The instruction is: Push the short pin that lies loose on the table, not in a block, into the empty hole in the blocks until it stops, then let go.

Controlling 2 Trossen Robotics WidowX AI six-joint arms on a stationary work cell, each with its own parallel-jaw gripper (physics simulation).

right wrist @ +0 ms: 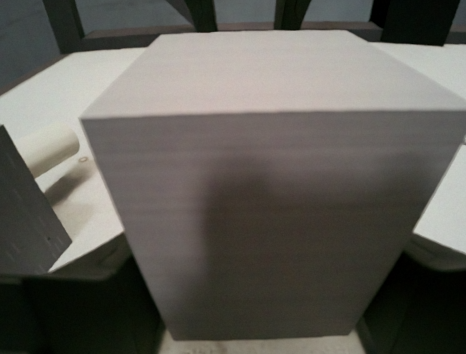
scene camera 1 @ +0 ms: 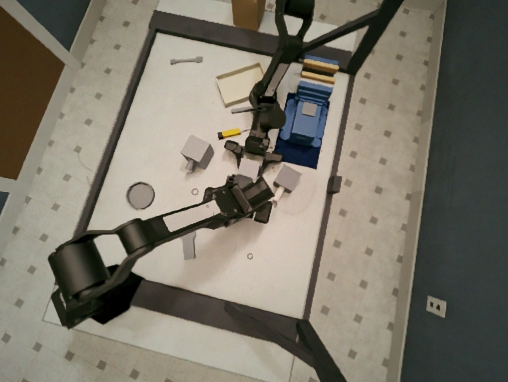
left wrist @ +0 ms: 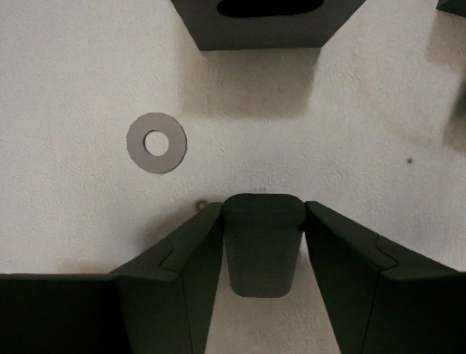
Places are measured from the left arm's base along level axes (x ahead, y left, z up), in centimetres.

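Where they show: left gripper, fingertip midpoint: [left wrist: 263, 212]; left arm's base, origin of the base link: [scene camera 1: 96, 297].
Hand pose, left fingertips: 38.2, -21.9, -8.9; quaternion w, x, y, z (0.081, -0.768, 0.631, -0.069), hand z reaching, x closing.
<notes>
Each offset is from my left fingertips to the centre of the thing, as dx, dy, dz. "spot": to the spot under its first point.
The middle grey block {+9.7, +1.7, +0.3} [scene camera 1: 249, 167] [right wrist: 270, 210] is between the fingers of my right gripper [scene camera 1: 250, 163] [right wrist: 265, 295], which is shut on it. In the left wrist view its front face shows an empty oblong hole {spot: +7.2, +1.1, +0.0} [left wrist: 270, 6] at the top edge. My left gripper [left wrist: 263, 212] is shut on the short pin {-2.1, -0.4, -1.1} [left wrist: 263, 250], a dark oblong piece with rounded ends. The pin is above the table, in front of the hole and apart from the block. In scene camera 1 the left arm hides the pin.
A grey block {+8.6, +18.8, +0.8} [scene camera 1: 196, 150] with a grey pin {+4.7, +18.9, +1.9} [scene camera 1: 190, 165] stands at the left; another block {+12.9, -10.0, -0.7} [scene camera 1: 288, 177] [right wrist: 25, 215] with a pale pin {+8.7, -9.7, -0.8} [scene camera 1: 279, 194] [right wrist: 55, 148] stands at the right. A washer {+1.6, +5.5, -3.6} [left wrist: 135, 142] lies near the pin. A yellow-handled tool {+20.9, +12.2, -2.8} [scene camera 1: 231, 133] and tray {spot: +29.6, +17.6, -2.0} [scene camera 1: 231, 103] lie farther up.
</notes>
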